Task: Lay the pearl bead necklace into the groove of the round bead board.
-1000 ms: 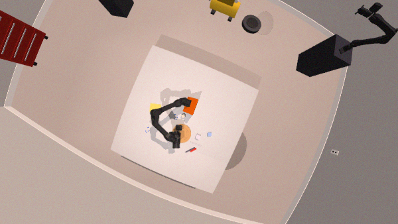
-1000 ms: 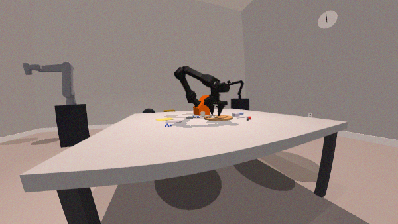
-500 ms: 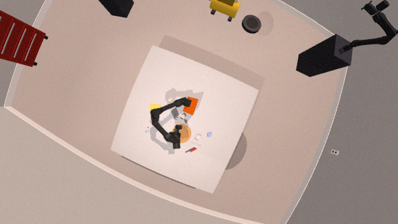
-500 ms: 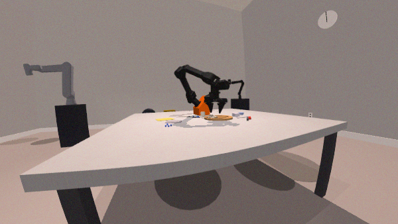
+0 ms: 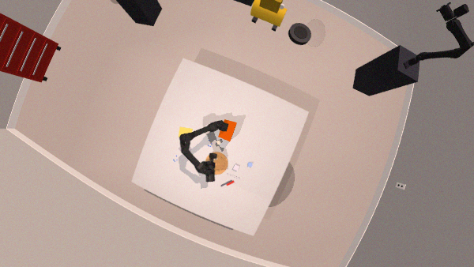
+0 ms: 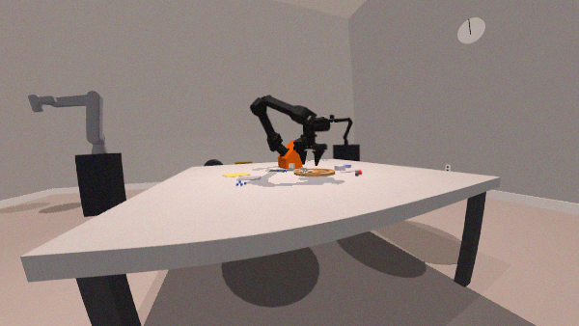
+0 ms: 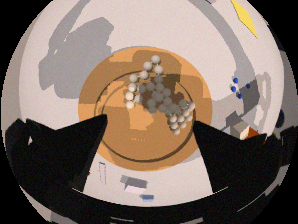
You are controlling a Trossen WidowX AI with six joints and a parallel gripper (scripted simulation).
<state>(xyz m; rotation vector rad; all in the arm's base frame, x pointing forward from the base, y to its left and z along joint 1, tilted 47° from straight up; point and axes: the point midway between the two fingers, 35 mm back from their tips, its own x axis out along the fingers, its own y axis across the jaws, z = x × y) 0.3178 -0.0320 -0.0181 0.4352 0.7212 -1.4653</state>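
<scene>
My gripper tip is 3 cm above the round tan bead board and 2 cm to the right of it. From my gripper tip the other things lie so: tool 18 cm to the left, 14 cm ahead, 3 cm below; then white square 20 cm to the left, 3 cm below, 2 cm behind; then pale blue cube 31 cm to the left, 8 cm behind, 3 cm below.
</scene>
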